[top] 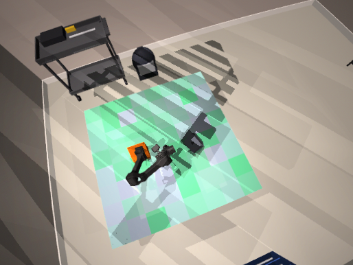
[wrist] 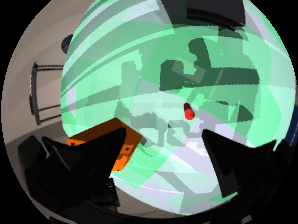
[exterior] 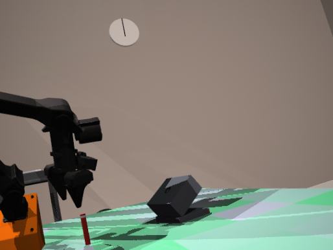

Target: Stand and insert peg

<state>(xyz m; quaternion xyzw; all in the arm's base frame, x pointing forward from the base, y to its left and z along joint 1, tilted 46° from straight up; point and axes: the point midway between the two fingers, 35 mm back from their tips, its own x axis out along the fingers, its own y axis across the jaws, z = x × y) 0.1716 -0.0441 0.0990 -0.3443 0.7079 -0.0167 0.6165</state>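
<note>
Now: gripper tip 6 cm above the red peg, 3 cm short of it and 2 cm to the left of it. The rest, counted from my gripper tip: sloped panel (29 cm ahead, 4 cm below, 3 cm to the left).
</note>
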